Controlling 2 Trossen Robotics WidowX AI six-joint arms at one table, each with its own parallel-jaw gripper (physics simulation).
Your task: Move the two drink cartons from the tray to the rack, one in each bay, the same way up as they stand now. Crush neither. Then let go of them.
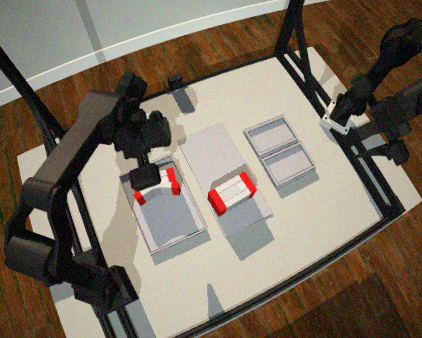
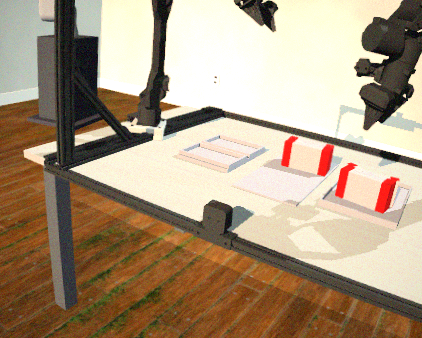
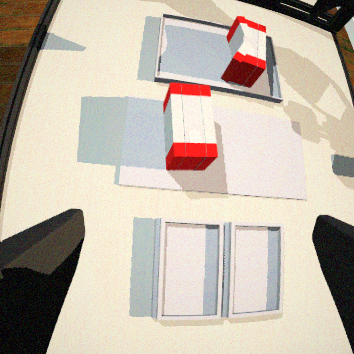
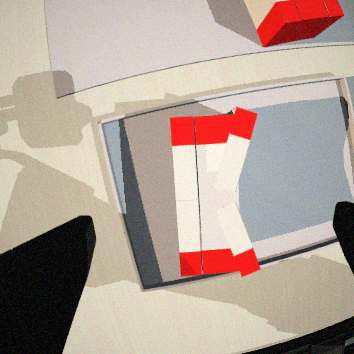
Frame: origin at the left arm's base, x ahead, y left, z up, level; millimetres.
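Seen in the pictures: left gripper, fingertip midpoint: (image 1: 343,138) (image 2: 268,28) (image 3: 203,225); right gripper, fingertip midpoint: (image 1: 152,161) (image 2: 372,126) (image 3: 284,8) (image 4: 218,222); left arm's base, link origin: (image 2: 148,123); right arm's base, link origin: (image 1: 105,291).
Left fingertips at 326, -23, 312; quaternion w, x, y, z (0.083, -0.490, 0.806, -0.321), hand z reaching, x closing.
Note:
Pixels of each thing's top centre, then the offset from my left fingertips to it, as dx, dy, dz. "spot": a spot on its surface instead.
- white carton with red ends, top centre: (image 4: 218,197) (image 3: 250,40) (image 2: 370,173) (image 1: 154,183) +231, -344, -274
- walled tray, top centre: (image 4: 250,182) (image 3: 221,51) (image 2: 370,192) (image 1: 160,201) +255, -314, -332
- similar carton, top centre: (image 3: 192,117) (image 2: 310,143) (image 1: 233,190) +128, -153, -276
- two-bay rack, top centre: (image 3: 226,269) (image 2: 223,148) (image 1: 280,148) -95, -101, -328
- small black block, surface spot: (image 2: 217,215) (image 1: 172,78) spot: -114, -538, -307
A white carton with red ends (image 1: 159,190) (image 2: 364,187) (image 3: 250,45) (image 4: 186,200) stands in the walled tray (image 1: 177,241) (image 2: 350,212) (image 3: 200,86); one long side is dented inward. A similar carton (image 1: 232,191) (image 2: 304,156) (image 3: 192,120) stands upright on a flat pale plate (image 1: 210,150) (image 2: 275,185) (image 3: 260,155), its shape even. The two-bay rack (image 1: 296,176) (image 2: 202,162) (image 3: 220,270) is empty. My right gripper (image 2: 372,117) (image 4: 218,222) is open above the dented carton, apart from it. My left gripper (image 2: 268,25) (image 3: 203,225) is open and empty, high above the table.
The plate lies between tray and rack. A small black block (image 1: 175,81) (image 2: 217,215) sits on the table's edge rail. Dark frame posts (image 1: 300,65) (image 2: 65,85) rise at the table's sides.

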